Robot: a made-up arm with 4 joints. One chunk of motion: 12 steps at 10 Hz.
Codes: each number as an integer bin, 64 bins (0 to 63) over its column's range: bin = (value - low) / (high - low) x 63, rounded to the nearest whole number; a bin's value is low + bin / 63 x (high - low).
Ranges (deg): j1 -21..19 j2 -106..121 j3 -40..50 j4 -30..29
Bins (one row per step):
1: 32 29 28 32
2: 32 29 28 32
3: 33 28 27 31
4: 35 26 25 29
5: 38 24 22 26
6: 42 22 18 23
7: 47 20 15 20
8: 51 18 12 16
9: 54 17 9 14
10: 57 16 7 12
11: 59 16 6 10
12: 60 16 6 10
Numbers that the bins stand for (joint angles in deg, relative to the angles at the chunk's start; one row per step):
1: -0.68 -1.51 0.00 -0.03
2: -0.68 -1.51 0.00 -0.03
3: -0.05 -5.11 -1.43 -0.97
4: 1.22 -12.32 -4.29 -2.84
5: 3.13 -19.52 -8.57 -5.65
6: 5.67 -26.73 -14.29 -8.46
7: 8.84 -33.94 -18.57 -11.27
8: 11.38 -41.14 -22.86 -15.02
9: 13.29 -44.75 -27.14 -16.89
10: 15.19 -48.35 -30.00 -18.76
11: 16.46 -48.35 -31.43 -20.63
12: 17.10 -48.35 -31.43 -20.63

